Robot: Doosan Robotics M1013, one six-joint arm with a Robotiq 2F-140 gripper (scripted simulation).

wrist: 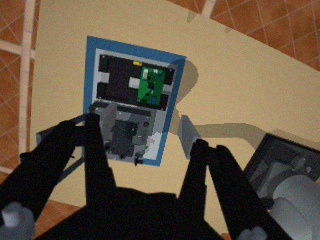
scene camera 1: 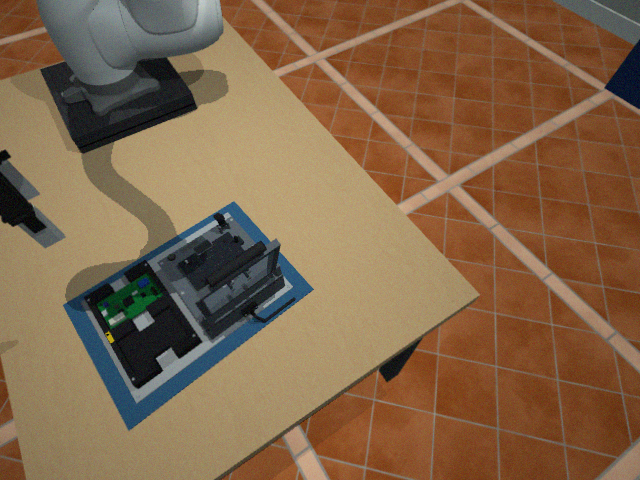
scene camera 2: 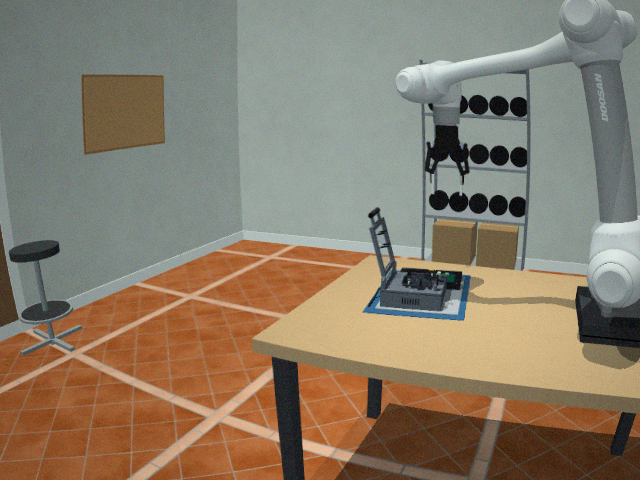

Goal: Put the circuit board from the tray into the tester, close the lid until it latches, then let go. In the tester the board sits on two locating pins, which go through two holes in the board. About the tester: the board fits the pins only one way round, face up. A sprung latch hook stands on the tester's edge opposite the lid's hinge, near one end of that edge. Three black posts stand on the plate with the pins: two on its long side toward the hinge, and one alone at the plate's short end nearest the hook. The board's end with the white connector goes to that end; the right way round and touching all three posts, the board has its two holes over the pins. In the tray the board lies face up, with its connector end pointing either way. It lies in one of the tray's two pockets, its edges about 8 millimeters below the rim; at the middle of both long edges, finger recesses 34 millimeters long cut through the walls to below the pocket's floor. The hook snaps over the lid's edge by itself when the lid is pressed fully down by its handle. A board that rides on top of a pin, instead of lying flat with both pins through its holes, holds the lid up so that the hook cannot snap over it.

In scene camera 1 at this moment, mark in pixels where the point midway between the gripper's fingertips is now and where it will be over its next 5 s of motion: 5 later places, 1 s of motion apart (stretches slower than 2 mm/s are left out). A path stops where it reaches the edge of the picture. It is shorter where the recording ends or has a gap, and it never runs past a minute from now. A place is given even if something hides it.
The gripper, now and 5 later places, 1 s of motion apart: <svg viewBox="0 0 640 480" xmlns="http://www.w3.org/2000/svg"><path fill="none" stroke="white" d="M41 218L75 252L108 287L115 289L120 291L119 290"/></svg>
